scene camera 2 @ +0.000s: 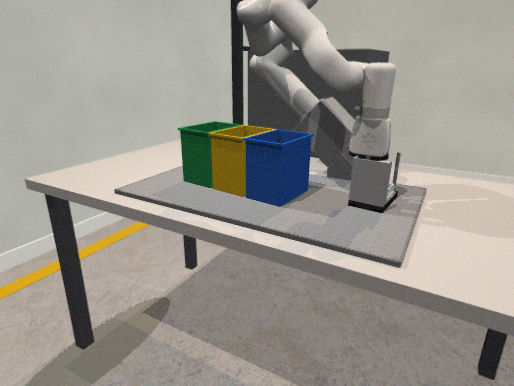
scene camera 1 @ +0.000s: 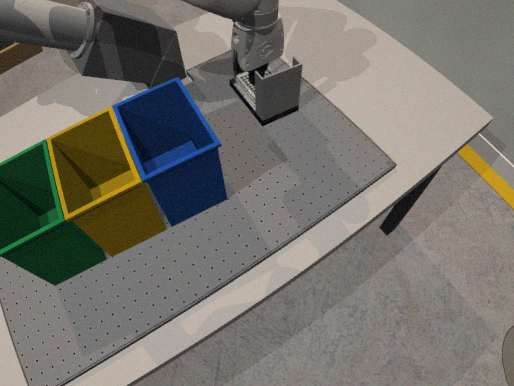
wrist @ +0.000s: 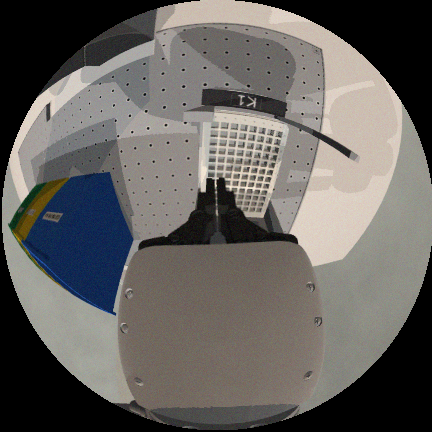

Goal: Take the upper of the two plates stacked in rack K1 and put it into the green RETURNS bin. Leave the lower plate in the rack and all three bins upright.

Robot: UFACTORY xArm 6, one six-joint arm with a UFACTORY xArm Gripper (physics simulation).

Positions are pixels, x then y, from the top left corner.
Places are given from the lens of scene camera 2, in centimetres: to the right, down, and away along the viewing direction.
blue bin (scene camera 2: pixel 277 162): 6, -8, 95
green bin (scene camera 2: pixel 195 142): -19, -16, 111
yellow bin (scene camera 2: pixel 228 148): -8, -13, 103
The marked spots on the green bin and the blue bin are 30 cm apart.
